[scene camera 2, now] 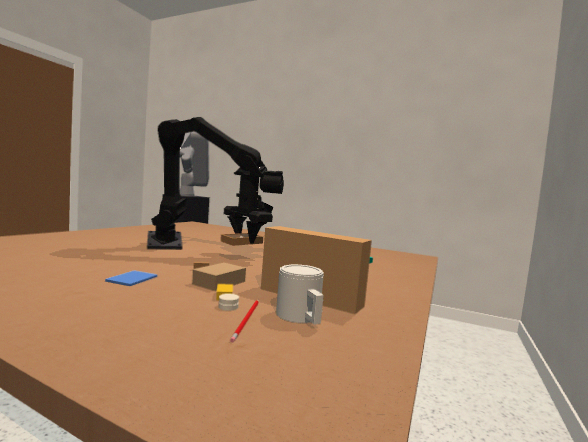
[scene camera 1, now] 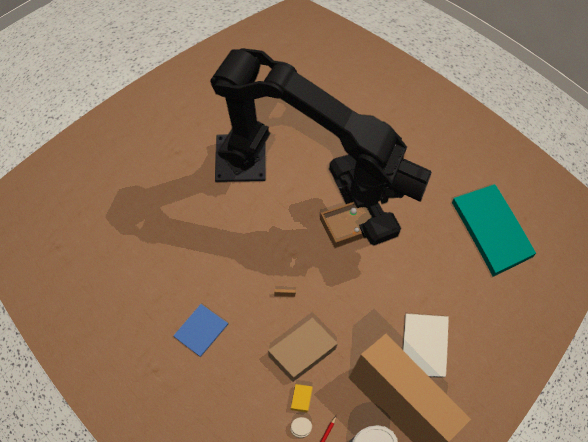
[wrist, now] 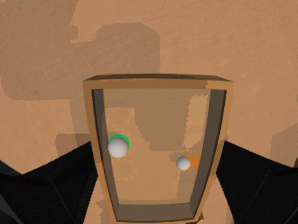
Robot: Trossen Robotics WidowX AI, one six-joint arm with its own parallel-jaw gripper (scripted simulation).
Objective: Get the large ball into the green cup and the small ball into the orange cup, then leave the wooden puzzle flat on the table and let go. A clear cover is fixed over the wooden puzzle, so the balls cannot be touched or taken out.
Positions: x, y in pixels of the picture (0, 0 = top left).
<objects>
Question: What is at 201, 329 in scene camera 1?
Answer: A blue sheet.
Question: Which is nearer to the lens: the white sheet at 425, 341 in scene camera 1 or the teal slab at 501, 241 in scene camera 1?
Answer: The white sheet.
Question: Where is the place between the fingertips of my gripper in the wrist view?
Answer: At 157, 145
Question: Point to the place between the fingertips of my gripper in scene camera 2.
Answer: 245, 241
</objects>
